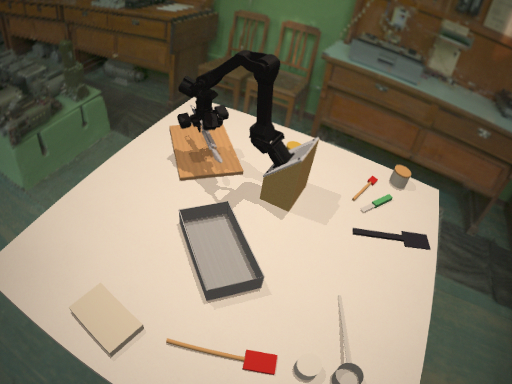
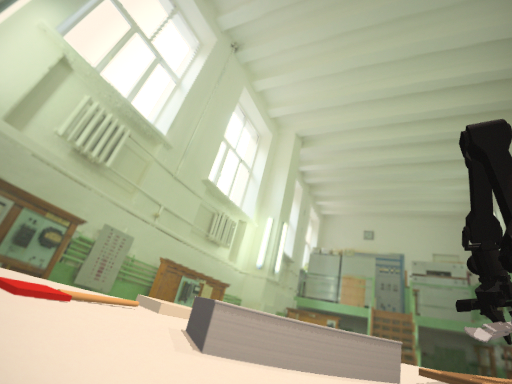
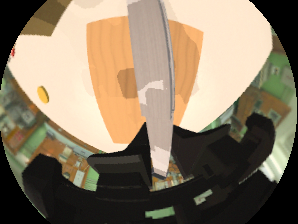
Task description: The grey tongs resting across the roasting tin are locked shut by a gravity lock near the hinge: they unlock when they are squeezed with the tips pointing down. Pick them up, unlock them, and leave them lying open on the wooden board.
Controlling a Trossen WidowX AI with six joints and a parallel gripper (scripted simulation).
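My gripper tip is now 10 mm past the wooden board and 90 mm above it. From my gripper tip the other things lie so: small red tool 230 mm behind, 650 mm to the left, 90 mm below; green-handled tool 140 mm behind, 710 mm to the left, 90 mm below; grey roasting tin 390 mm ahead, 340 mm to the left, 60 mm below.
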